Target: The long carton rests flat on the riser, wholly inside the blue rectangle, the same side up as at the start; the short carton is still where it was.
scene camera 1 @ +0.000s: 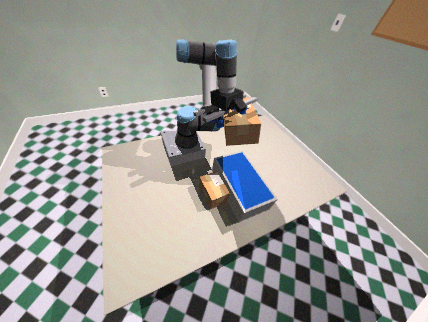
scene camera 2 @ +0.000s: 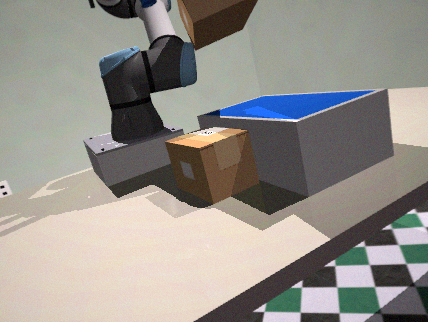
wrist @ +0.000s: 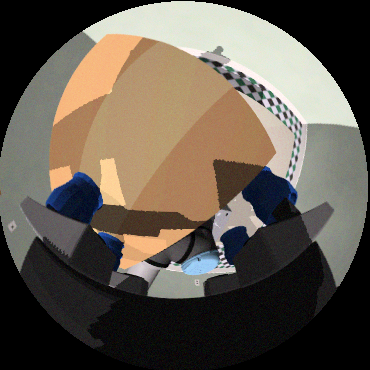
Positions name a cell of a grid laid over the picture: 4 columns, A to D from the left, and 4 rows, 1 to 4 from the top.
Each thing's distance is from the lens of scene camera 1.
long carton (scene camera 1: C2): 0.69 m
riser with blue rectangle (scene camera 1: C3): 0.83 m
short carton (scene camera 1: C3): 0.82 m
The marked spots on the long carton and the short carton are 0.33 m apart.
